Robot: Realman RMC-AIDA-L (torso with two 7-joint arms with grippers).
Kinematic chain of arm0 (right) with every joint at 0, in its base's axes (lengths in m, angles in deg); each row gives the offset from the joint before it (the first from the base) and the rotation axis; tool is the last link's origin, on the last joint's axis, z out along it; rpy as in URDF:
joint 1: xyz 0 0 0.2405 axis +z
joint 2: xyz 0 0 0 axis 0.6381 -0.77 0
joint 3: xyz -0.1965 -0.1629 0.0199 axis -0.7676 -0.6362 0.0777
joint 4: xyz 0 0 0 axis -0.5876 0.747 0.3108
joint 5: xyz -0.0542 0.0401 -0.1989 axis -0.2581 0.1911 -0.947
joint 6: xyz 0 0 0 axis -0.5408 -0.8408 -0.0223
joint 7: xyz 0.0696 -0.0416 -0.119 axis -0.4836 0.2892 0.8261
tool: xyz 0 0 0 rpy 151.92 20.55 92.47
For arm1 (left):
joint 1: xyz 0 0 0.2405 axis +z
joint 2: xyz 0 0 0 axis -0.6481 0.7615 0
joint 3: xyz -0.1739 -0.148 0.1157 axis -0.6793 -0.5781 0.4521
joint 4: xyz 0 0 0 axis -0.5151 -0.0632 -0.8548
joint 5: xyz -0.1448 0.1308 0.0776 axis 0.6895 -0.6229 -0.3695
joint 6: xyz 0 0 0 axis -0.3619 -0.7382 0.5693
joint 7: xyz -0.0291 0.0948 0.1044 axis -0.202 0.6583 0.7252
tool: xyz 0 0 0 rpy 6.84 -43.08 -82.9
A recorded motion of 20 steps. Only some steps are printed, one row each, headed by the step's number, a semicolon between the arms.
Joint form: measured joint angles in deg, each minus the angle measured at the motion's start. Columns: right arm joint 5, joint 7, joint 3, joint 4, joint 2, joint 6, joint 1; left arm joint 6, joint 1, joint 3, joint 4, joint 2, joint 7, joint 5.
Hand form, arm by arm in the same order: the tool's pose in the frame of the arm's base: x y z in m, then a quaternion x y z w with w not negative. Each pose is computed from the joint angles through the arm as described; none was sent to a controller.
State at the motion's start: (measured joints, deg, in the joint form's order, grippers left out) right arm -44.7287 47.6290 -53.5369 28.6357 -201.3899 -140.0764 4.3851; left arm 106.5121 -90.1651 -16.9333 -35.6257 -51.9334 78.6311 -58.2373
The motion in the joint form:
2: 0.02 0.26 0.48 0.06 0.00 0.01 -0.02; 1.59 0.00 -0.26 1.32 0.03 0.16 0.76
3: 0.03 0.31 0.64 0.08 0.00 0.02 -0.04; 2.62 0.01 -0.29 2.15 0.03 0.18 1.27
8: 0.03 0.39 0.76 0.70 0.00 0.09 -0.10; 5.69 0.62 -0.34 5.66 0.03 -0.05 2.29
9: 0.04 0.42 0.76 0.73 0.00 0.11 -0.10; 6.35 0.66 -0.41 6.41 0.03 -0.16 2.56
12: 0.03 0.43 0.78 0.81 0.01 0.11 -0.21; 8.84 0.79 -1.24 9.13 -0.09 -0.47 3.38
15: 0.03 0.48 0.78 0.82 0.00 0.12 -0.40; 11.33 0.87 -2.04 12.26 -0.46 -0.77 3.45
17: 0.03 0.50 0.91 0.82 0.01 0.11 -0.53; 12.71 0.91 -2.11 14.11 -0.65 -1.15 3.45
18: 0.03 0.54 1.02 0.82 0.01 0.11 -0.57; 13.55 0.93 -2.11 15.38 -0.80 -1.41 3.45
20: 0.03 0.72 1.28 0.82 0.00 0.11 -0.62; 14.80 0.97 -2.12 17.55 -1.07 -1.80 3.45
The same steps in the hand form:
2: 0.2012 0.3922 0.0161 -0.73019 0.62454 -0.13828 0.24010; -0.2558 0.4163 0.0134 -0.74363 -0.59757 0.14445 0.26278
3: 0.2015 0.3923 0.0164 -0.72984 0.62521 -0.13735 0.23996; -0.2524 0.4162 0.0145 -0.74542 -0.59794 0.14190 0.25825
8: 0.2041 0.3914 0.0154 -0.72743 0.62842 -0.13947 0.23766; -0.2445 0.4154 0.0216 -0.74858 -0.59826 0.13444 0.25228
9: 0.2042 0.3914 0.0153 -0.72753 0.62834 -0.13950 0.23754; -0.2420 0.4156 0.0232 -0.74937 -0.59843 0.13184 0.25089
12: 0.2053 0.3909 0.0152 -0.72659 0.62943 -0.14007 0.23722; -0.2334 0.4156 0.0288 -0.75140 -0.60083 0.12052 0.24471
15: 0.2066 0.3902 0.0152 -0.72582 0.63035 -0.14055 0.23686; -0.2245 0.4152 0.0347 -0.75435 -0.59948 0.11308 0.24248
17: 0.2076 0.3899 0.0155 -0.72479 0.63169 -0.14007 0.23673; -0.2192 0.4149 0.0380 -0.75606 -0.59769 0.11089 0.24257
18: 0.2079 0.3898 0.0158 -0.72446 0.63222 -0.13951 0.23665; -0.2154 0.4148 0.0400 -0.75749 -0.59593 0.10918 0.24323
20: 0.2084 0.3899 0.0162 -0.72442 0.63266 -0.13825 0.23634; -0.2090 0.4148 0.0436 -0.76021 -0.59222 0.10542 0.24546

